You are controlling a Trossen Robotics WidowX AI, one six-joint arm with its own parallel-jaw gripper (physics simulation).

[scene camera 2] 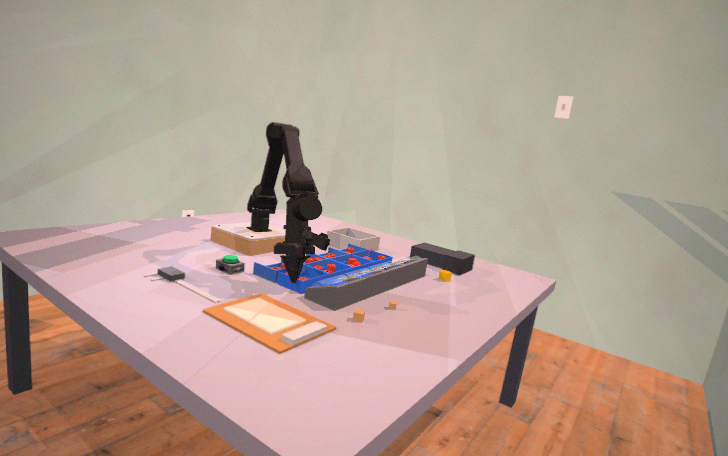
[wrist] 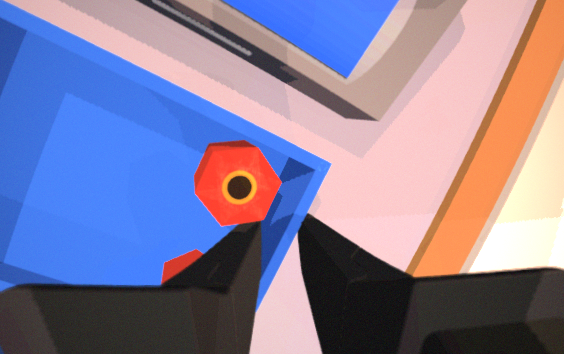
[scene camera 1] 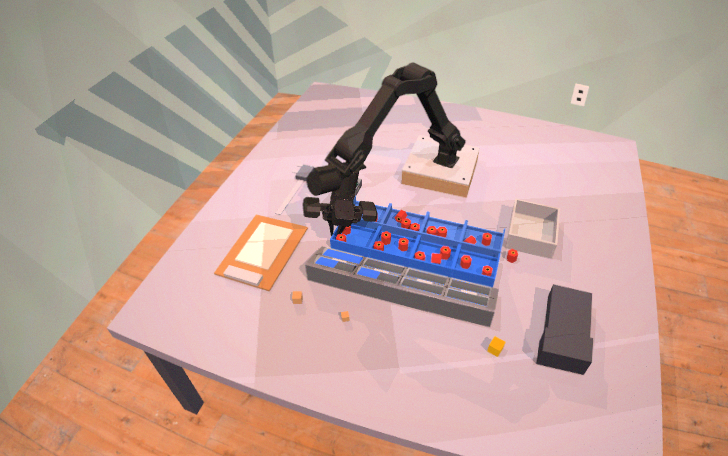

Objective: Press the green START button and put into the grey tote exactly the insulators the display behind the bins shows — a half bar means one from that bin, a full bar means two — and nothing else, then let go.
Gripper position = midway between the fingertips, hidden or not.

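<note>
Scene camera 1 shows the gripper [scene camera 1: 334,235]. Scene camera 2 shows the gripper as well [scene camera 2: 294,282]. The wrist view shows a grey display [wrist: 369,97] together with the gripper [wrist: 279,225].
</note>
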